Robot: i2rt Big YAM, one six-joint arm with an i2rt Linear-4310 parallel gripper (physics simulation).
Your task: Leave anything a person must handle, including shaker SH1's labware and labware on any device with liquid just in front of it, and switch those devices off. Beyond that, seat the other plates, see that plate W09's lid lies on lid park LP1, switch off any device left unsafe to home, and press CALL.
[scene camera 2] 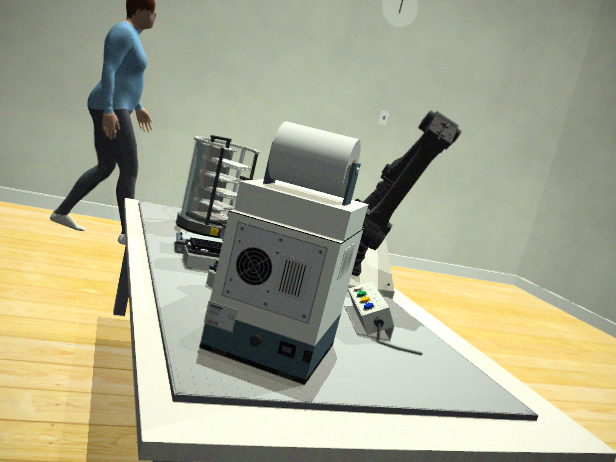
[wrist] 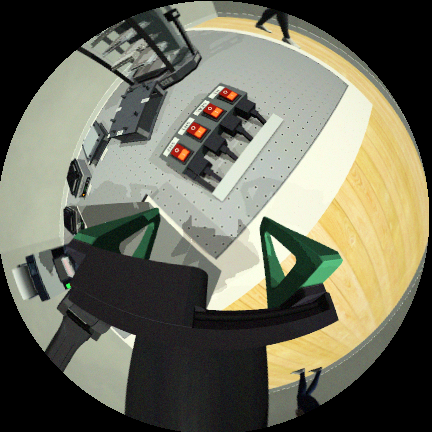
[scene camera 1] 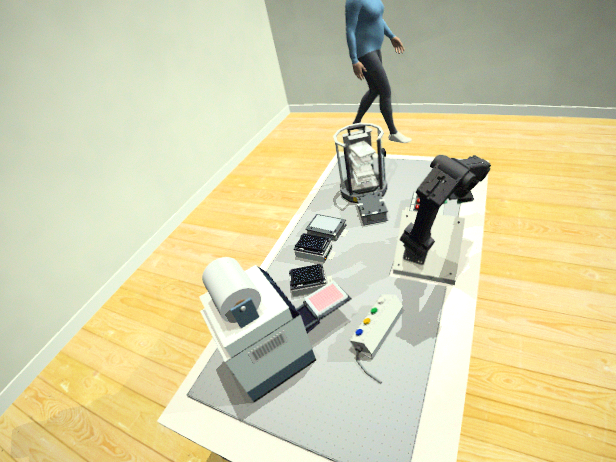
One and the same spot on a plate hotel: [wrist: 176,57] is [scene camera 1: 383,180].
